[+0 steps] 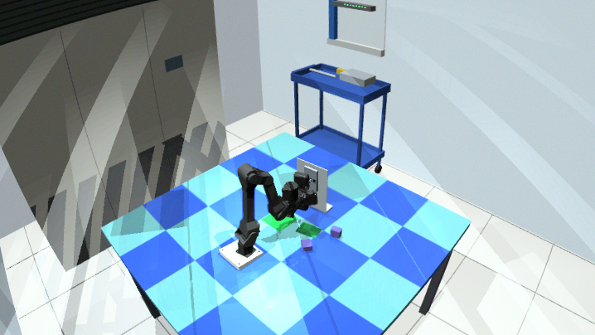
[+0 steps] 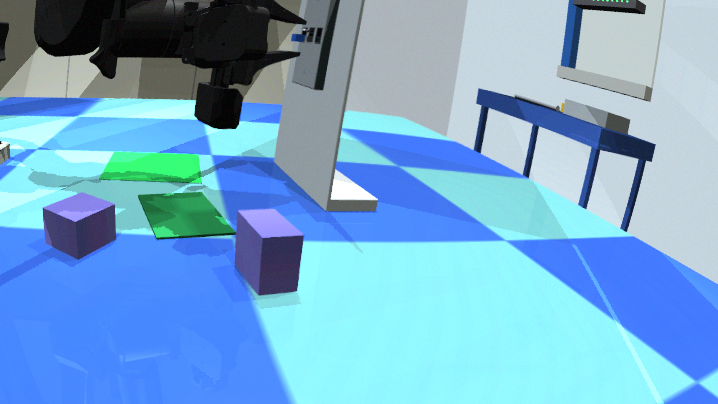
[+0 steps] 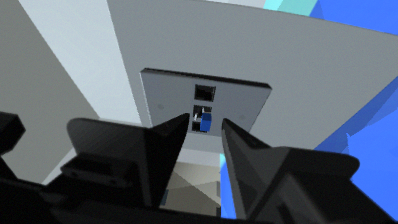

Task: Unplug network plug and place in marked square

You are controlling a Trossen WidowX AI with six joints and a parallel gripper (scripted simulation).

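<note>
Right now my gripper tip is 1 cm short of the blue network plug. From my gripper tip the other things lie so: white upright panel: 5 cm below, 3 cm ahead; then bright green square: 16 cm below, 13 cm behind, 7 cm to the left.
</note>
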